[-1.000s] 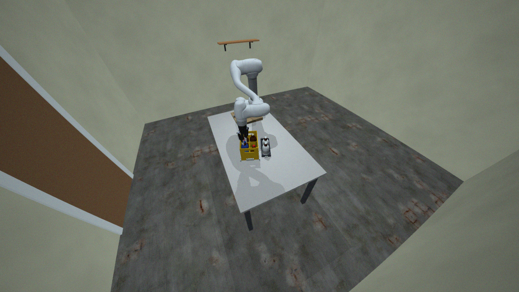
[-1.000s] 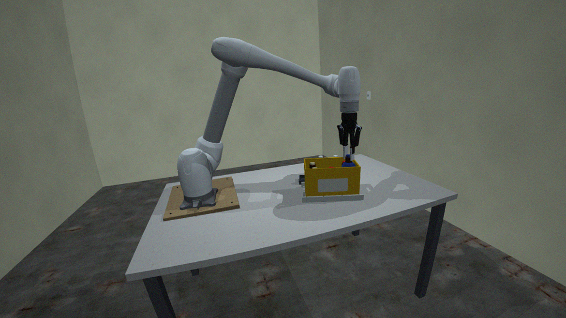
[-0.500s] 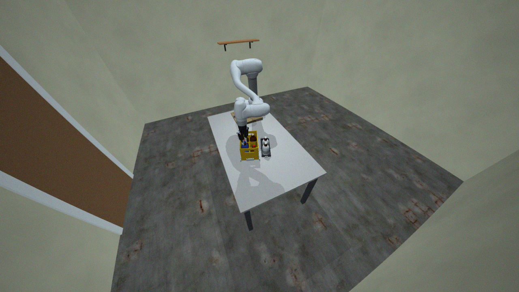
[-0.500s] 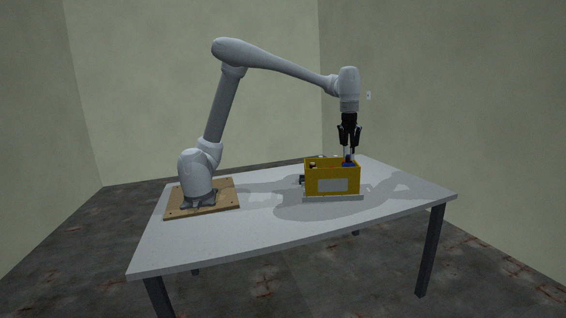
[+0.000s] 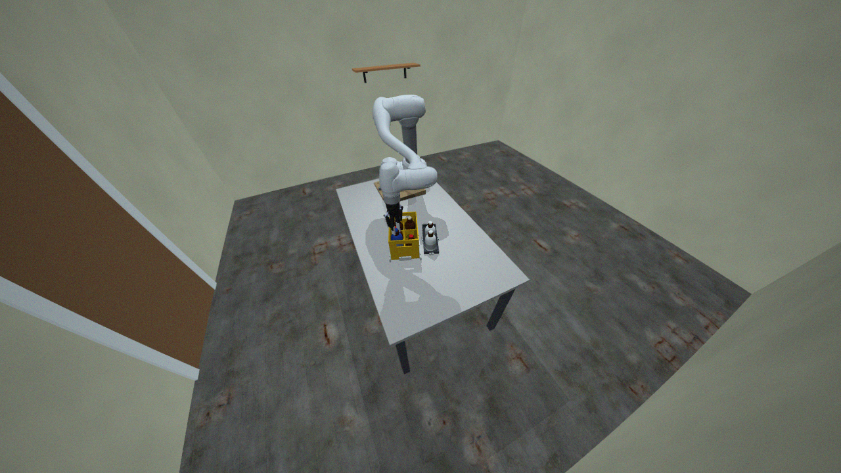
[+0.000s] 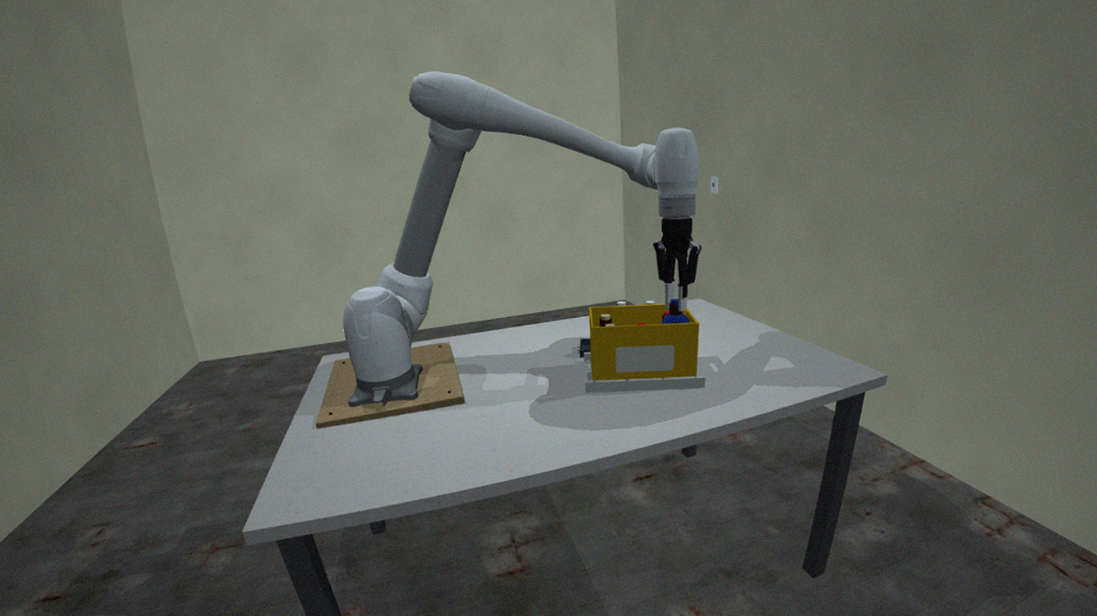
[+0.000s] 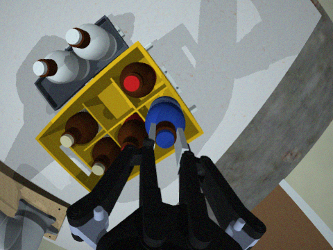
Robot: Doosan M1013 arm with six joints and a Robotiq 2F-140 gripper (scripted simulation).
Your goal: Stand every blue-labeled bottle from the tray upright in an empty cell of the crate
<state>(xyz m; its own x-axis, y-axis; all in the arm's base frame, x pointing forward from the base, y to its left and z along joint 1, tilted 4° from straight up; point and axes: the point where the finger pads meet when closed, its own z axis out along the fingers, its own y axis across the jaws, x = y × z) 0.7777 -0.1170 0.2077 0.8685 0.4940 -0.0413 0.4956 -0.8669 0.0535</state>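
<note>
Right now my hand is 9 cm above the blue-labeled bottle. Round my hand: yellow crate (15 cm below, 8 cm behind, 6 cm to the left).
</note>
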